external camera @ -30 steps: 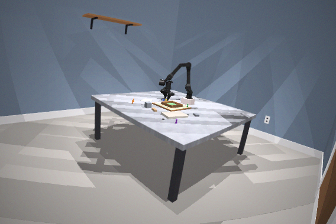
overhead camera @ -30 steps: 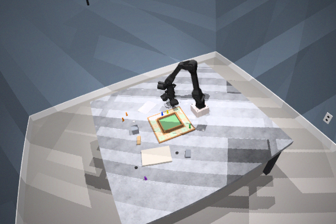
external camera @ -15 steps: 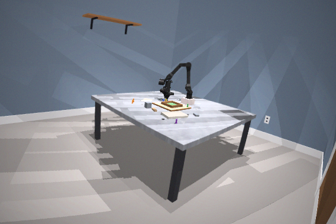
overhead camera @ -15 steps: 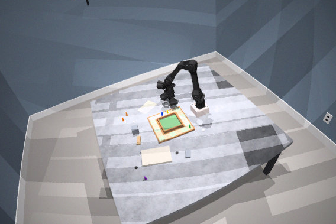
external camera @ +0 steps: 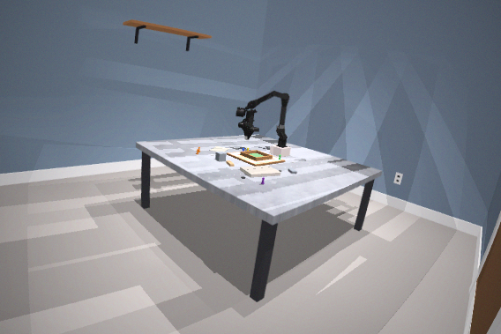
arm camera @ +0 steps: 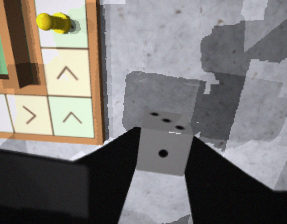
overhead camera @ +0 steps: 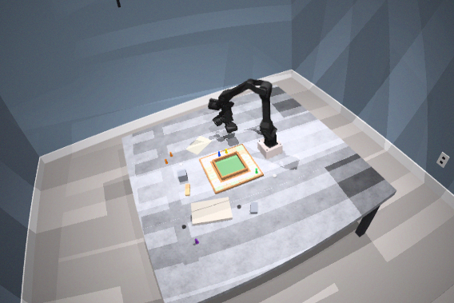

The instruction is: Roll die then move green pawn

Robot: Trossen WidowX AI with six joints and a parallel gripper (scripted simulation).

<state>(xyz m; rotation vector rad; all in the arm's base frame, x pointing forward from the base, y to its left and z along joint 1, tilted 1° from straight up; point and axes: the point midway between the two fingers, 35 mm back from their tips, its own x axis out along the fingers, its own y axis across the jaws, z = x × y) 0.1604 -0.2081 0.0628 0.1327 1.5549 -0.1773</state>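
Now: the green pawn 31 cm to the left of my gripper tip, 6 cm below it and 1 cm ahead of it. The rest, counted from my gripper tip: white die (right at my gripper tip); blue pawn (12 cm ahead, 8 cm to the left, 6 cm below); yellow pawn (8 cm to the left, 7 cm ahead, 6 cm below).
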